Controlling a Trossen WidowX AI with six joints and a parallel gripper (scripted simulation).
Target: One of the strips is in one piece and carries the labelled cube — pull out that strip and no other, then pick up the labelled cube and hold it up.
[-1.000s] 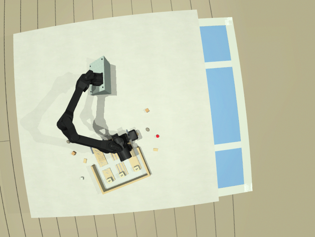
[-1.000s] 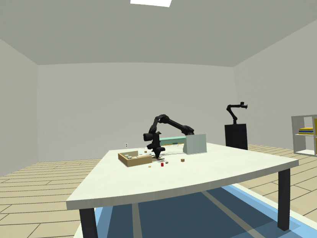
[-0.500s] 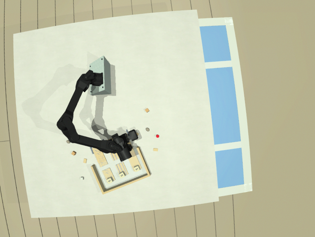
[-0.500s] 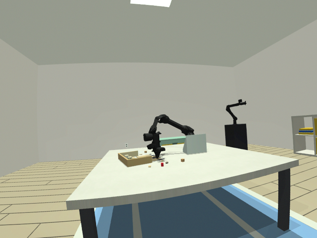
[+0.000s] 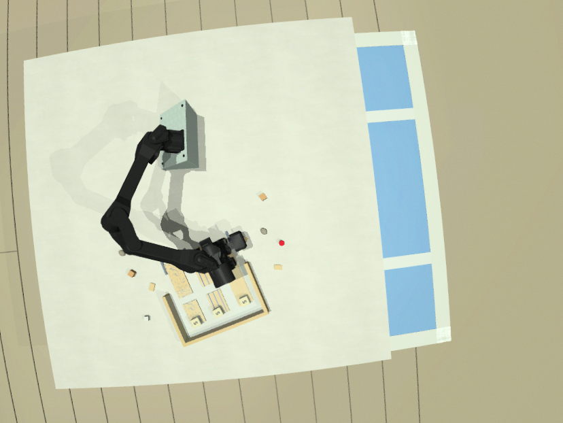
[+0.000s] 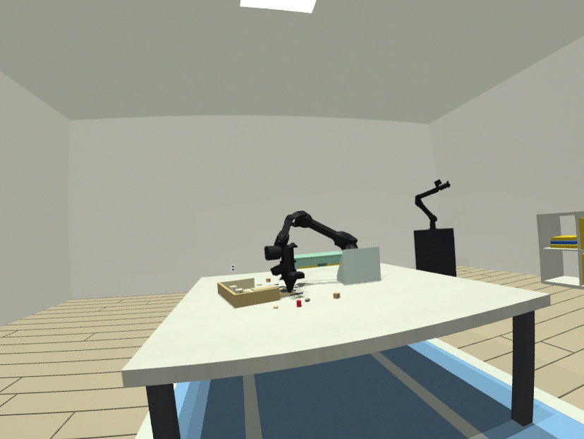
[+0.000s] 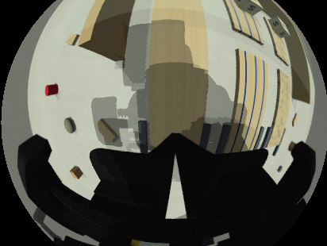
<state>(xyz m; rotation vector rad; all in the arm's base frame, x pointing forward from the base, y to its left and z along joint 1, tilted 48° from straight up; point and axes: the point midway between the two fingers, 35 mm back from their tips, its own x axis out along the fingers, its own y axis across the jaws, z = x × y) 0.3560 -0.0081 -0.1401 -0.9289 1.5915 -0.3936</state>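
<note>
Right now my gripper tip is 9 cm short of the tan strip and 3 cm to the right of it. From my gripper tip the other things lie so: red cylinder: 1 cm behind, 21 cm to the left, 1 cm above.
</note>
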